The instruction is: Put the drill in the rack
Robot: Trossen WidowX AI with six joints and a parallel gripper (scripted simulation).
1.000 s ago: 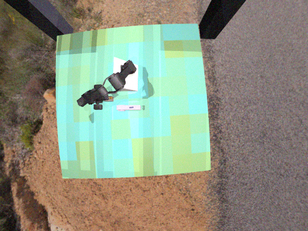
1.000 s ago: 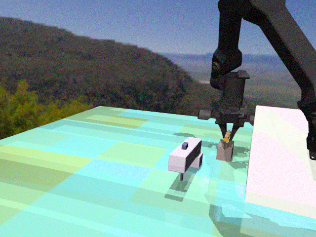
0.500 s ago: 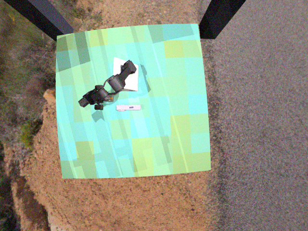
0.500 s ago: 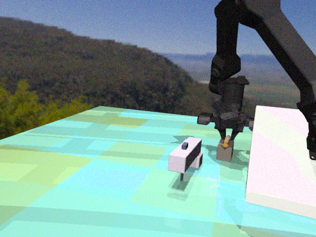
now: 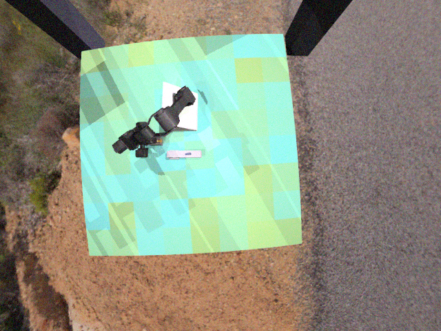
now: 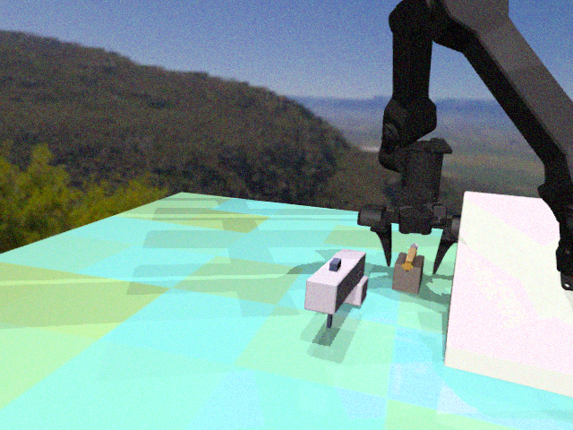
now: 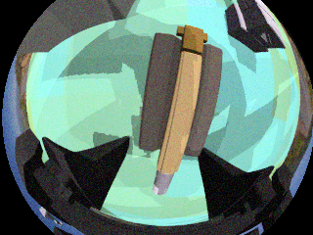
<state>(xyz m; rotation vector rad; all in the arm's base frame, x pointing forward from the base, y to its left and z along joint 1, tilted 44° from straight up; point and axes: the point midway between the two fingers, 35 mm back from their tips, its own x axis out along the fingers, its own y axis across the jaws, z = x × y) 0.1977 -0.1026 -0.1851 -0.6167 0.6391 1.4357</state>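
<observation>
The drill lies 40 mm to the left of my gripper tip and 30 mm above it. Also, from my gripper tip: dark key: 250 mm to the left, 80 mm ahead, 50 mm above; block: 210 mm to the left, 80 mm ahead, 40 mm above; brown notched rack: 50 mm to the left, 10 mm above.
</observation>
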